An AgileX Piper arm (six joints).
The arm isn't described. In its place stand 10 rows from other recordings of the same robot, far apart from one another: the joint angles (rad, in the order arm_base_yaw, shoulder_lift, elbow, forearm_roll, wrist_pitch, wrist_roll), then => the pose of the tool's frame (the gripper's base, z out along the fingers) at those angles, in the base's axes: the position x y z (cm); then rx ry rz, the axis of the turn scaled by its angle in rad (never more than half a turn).
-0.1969, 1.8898, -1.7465, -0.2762, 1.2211, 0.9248 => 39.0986, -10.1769, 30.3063, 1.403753, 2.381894, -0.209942
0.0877, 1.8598, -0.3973, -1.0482, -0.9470, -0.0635 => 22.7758, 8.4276, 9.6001, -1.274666, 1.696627, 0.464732
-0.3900, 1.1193, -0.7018, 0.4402, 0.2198, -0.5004 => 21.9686, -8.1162, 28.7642, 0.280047, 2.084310, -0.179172
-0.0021, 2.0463, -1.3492, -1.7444, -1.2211, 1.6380 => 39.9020, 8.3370, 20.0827, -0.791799, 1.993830, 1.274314
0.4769, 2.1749, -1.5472, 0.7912, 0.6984, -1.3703 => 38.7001, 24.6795, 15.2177, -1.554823, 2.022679, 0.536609
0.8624, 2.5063, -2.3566, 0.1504, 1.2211, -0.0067 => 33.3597, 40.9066, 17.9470, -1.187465, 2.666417, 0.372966
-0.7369, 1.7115, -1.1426, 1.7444, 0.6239, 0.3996 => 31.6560, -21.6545, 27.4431, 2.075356, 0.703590, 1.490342
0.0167, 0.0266, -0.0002, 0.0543, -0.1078, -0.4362 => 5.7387, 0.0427, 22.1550, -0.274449, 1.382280, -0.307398
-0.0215, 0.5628, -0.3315, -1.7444, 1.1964, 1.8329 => 6.6293, -8.4868, 30.1786, 0.901371, 1.238593, -0.913648
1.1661, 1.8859, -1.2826, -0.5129, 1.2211, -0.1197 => 17.3825, 29.9263, 19.4733, -2.024939, 2.161283, -0.731754
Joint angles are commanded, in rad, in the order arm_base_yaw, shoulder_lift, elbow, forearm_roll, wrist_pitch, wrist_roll. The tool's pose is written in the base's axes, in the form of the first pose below.
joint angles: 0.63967 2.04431 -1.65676 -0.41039 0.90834 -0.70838
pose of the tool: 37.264, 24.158, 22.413, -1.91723, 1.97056, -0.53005
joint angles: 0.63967 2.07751 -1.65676 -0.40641 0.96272 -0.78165
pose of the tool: 37.192, 23.992, 20.801, -2.05108, 1.97326, -0.55171
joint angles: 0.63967 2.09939 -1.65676 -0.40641 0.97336 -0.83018
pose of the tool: 37.272, 24.024, 19.813, -2.12935, 1.94806, -0.56076
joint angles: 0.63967 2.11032 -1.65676 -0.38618 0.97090 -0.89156
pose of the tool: 37.249, 24.188, 19.279, -2.19686, 1.90352, -0.54331
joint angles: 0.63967 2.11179 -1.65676 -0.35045 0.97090 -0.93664
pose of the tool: 37.080, 24.375, 19.123, -2.23221, 1.87984, -0.50397
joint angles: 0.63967 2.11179 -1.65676 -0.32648 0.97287 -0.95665
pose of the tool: 36.949, 24.485, 19.064, -2.24475, 1.87467, -0.47601
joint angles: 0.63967 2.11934 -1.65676 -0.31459 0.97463 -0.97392
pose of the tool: 36.920, 24.565, 18.700, -2.26571, 1.86858, -0.46153
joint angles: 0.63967 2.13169 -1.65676 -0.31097 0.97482 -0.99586
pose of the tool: 36.961, 24.628, 18.145, -2.29814, 1.85362, -0.45708
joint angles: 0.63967 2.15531 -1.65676 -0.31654 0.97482 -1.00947
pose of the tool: 37.090, 24.674, 17.107, -2.33599, 1.84697, -0.46024
